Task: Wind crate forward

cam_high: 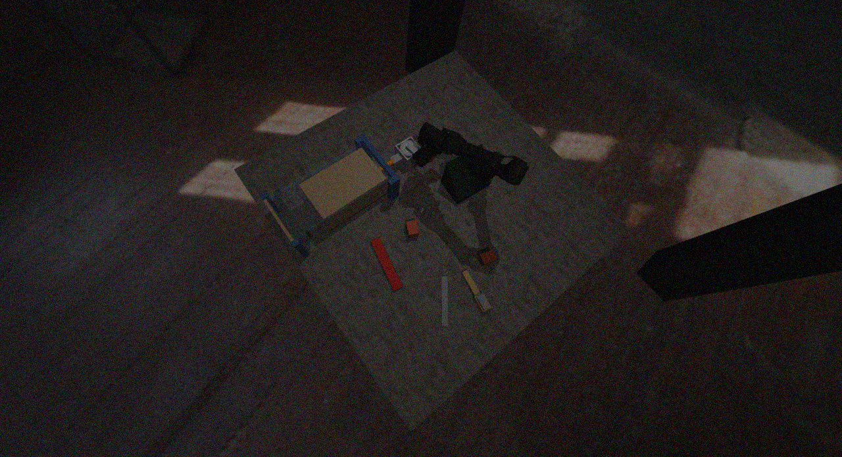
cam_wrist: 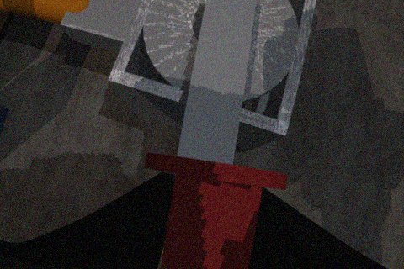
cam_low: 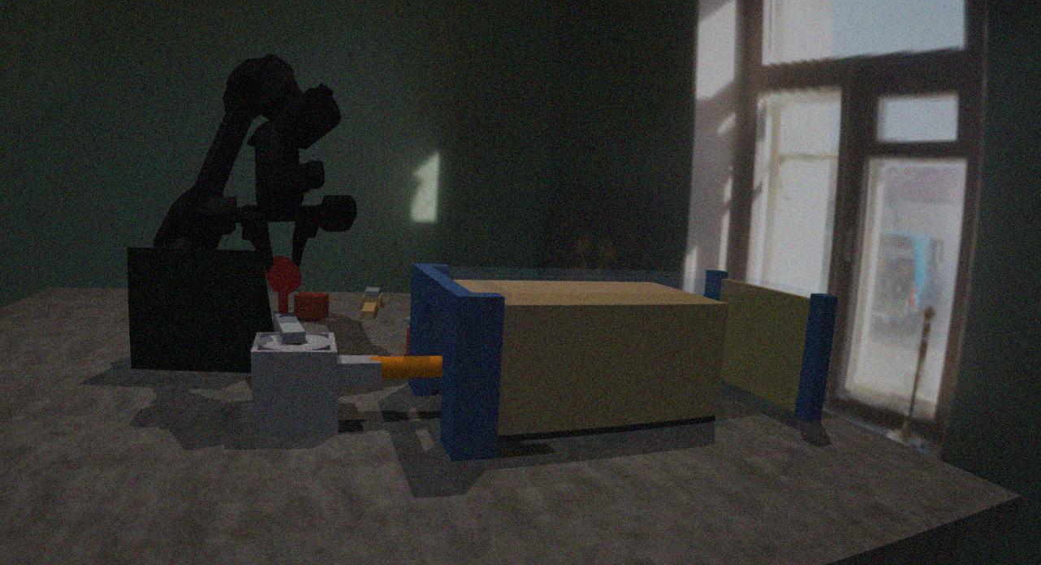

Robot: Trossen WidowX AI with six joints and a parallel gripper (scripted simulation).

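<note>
My gripper tip is now 20 mm to the left of the crank handle and 40 mm above it. Round my gripper tip: blue frame 170 mm ahead, 80 mm to the right, 40 mm below; then grey winch 90 mm to the right, 110 mm below; then red knob 20 mm to the left, 10 mm below.
</note>
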